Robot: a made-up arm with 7 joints. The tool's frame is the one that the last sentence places.
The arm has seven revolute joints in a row. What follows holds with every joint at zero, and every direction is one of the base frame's. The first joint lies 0.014 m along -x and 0.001 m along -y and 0.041 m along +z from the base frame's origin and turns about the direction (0, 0.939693, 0.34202), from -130.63 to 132.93 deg. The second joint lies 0.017 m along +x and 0.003 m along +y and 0.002 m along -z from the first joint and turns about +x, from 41.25 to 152.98 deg. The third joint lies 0.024 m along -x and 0.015 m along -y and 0.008 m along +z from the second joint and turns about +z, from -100.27 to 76.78 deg. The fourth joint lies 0.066 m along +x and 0.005 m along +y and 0.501 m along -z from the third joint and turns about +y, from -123.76 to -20.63 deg. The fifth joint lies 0.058 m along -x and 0.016 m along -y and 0.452 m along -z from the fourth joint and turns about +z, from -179.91 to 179.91 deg. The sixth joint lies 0.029 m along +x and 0.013 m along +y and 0.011 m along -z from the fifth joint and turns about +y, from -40.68 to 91.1 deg. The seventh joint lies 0.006 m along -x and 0.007 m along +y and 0.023 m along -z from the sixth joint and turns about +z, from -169.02 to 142.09 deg. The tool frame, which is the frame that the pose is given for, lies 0.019 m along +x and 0.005 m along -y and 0.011 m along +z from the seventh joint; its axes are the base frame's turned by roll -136.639, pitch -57.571 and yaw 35.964 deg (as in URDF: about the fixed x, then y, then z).
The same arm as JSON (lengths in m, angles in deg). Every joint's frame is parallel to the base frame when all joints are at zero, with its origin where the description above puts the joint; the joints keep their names.
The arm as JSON. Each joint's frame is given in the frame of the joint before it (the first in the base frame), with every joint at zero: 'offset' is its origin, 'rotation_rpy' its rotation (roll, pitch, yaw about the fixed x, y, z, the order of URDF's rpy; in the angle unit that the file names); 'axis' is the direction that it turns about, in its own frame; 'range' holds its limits. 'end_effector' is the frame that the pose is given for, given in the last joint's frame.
{
  "length_unit": "m",
  "angle_unit": "deg",
  "chain": [
    {
      "id": "joint 1",
      "offset": [
        -0.014,
        -0.001,
        0.041
      ],
      "rotation_rpy": [
        0.0,
        0.0,
        0.0
      ],
      "axis": [
        0.0,
        0.9397,
        0.342
      ],
      "range": [
        -130.63,
        132.93
      ]
    },
    {
      "id": "joint 2",
      "offset": [
        0.017,
        0.003,
        -0.002
      ],
      "rotation_rpy": [
        0.0,
        0.0,
        0.0
      ],
      "axis": "+x",
      "range": [
        41.25,
        152.98
      ]
    },
    {
      "id": "joint 3",
      "offset": [
        -0.024,
        -0.015,
        0.008
      ],
      "rotation_rpy": [
        0.0,
        0.0,
        0.0
      ],
      "axis": "+z",
      "range": [
        -100.27,
        76.78
      ]
    },
    {
      "id": "joint 4",
      "offset": [
        0.066,
        0.005,
        -0.501
      ],
      "rotation_rpy": [
        0.0,
        0.0,
        0.0
      ],
      "axis": "+y",
      "range": [
        -123.76,
        -20.63
      ]
    },
    {
      "id": "joint 5",
      "offset": [
        -0.058,
        -0.016,
        -0.452
      ],
      "rotation_rpy": [
        0.0,
        0.0,
        0.0
      ],
      "axis": "+z",
      "range": [
        -179.91,
        179.91
      ]
    },
    {
      "id": "joint 6",
      "offset": [
        0.029,
        0.013,
        -0.011
      ],
      "rotation_rpy": [
        0.0,
        0.0,
        0.0
      ],
      "axis": "+y",
      "range": [
        -40.68,
        91.1
      ]
    },
    {
      "id": "joint 7",
      "offset": [
        -0.006,
        0.007,
        -0.023
      ],
      "rotation_rpy": [
        0.0,
        0.0,
        0.0
      ],
      "axis": "+z",
      "range": [
        -169.02,
        142.09
      ]
    }
  ],
  "end_effector": {
    "offset": [
      0.019,
      -0.005,
      0.011
    ],
    "rotation_rpy": [
      -136.64,
      -57.57,
      35.96
    ]
  }
}

